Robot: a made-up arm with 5 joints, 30 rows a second.
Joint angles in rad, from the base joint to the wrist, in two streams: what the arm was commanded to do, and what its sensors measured. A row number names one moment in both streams.
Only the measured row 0 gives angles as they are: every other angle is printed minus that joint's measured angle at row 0.
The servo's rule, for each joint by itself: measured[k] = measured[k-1] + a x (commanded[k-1-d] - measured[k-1]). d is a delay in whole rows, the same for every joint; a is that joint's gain. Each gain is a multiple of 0.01, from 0.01 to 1. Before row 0 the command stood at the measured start. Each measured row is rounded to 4 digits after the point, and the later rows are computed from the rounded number. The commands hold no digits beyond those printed.
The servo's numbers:
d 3
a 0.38 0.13 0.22 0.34 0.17
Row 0, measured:
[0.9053 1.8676 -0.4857 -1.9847 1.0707]
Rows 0 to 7, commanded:
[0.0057 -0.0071 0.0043 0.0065 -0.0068]
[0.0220 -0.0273 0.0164 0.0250 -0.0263]
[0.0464 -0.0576 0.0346 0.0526 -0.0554]
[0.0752 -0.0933 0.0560 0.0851 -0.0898]
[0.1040 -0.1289 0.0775 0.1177 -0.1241]
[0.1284 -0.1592 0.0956 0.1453 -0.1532]
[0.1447 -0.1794 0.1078 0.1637 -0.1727]
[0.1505 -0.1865 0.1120 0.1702 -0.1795]
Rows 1 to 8, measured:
[0.0000 0.0000 0.0000 0.0000 0.0000]
[0.0000 0.0000 0.0000 0.0000 0.0000]
[0.0000 0.0000 0.0000 0.0000 0.0000]
[0.0022 -0.0009 0.0009 0.0022 -0.0012]
[0.0097 -0.0043 0.0043 0.0100 -0.0055]
[0.0236 -0.0112 0.0110 0.0245 -0.0140]
[0.0432 -0.0219 0.0209 0.0451 -0.0269]
[0.0663 -0.0358 0.0334 0.0698 -0.0434]

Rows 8 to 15, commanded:
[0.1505 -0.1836 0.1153 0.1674 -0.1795]
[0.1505 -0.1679 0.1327 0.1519 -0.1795]
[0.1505 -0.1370 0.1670 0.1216 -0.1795]
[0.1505 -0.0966 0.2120 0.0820 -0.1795]
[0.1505 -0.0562 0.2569 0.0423 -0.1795]
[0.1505 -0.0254 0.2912 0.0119 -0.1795]
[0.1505 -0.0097 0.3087 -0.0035 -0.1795]
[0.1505 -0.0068 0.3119 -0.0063 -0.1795]
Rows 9 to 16, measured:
[0.0899 -0.0518 0.0471 0.0955 -0.0621]
[0.1107 -0.0684 0.0605 0.1187 -0.0809]
[0.1258 -0.0838 0.0718 0.1362 -0.0977]
[0.1352 -0.0968 0.0814 0.1468 -0.1116]
[0.1410 -0.1060 0.0927 0.1485 -0.1231]
[0.1446 -0.1100 0.1090 0.1394 -0.1327]
[0.1468 -0.1083 0.1317 0.1199 -0.1407]
[0.1482 -0.1015 0.1592 0.0935 -0.1473]

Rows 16 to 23, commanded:
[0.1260 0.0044 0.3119 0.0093 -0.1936]
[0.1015 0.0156 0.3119 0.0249 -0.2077]
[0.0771 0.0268 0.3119 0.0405 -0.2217]
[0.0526 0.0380 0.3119 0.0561 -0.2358]
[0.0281 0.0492 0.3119 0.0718 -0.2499]
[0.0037 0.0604 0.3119 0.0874 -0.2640]
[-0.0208 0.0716 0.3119 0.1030 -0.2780]
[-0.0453 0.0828 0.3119 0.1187 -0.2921]
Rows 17 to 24, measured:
[0.1491 -0.0916 0.1882 0.0658 -0.1528]
[0.1496 -0.0810 0.2147 0.0422 -0.1573]
[0.1499 -0.0714 0.2361 0.0257 -0.1611]
[0.1408 -0.0615 0.2528 0.0201 -0.1666]
[0.1259 -0.0515 0.2658 0.0217 -0.1736]
[0.1074 -0.0413 0.2759 0.0281 -0.1818]
[0.0866 -0.0310 0.2838 0.0376 -0.1910]
[0.0644 -0.0206 0.2900 0.0492 -0.2010]

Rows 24 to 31, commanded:
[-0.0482 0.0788 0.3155 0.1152 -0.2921]
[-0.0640 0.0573 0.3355 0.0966 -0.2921]
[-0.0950 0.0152 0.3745 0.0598 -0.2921]
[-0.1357 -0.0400 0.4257 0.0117 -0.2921]
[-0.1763 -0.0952 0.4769 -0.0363 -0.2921]
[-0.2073 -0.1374 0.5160 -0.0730 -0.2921]
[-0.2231 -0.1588 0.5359 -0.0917 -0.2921]
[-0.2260 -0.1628 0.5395 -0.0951 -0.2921]
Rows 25 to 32, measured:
[0.0413 -0.0101 0.2948 0.0622 -0.2117]
[0.0177 0.0005 0.2986 0.0761 -0.2230]
[-0.0062 0.0112 0.3015 0.0906 -0.2347]
[-0.0222 0.0200 0.3046 0.0990 -0.2445]
[-0.0381 0.0248 0.3114 0.0982 -0.2526]
[-0.0597 0.0236 0.3253 0.0851 -0.2593]
[-0.0886 0.0153 0.3474 0.0601 -0.2649]
[-0.1219 0.0009 0.3759 0.0273 -0.2695]

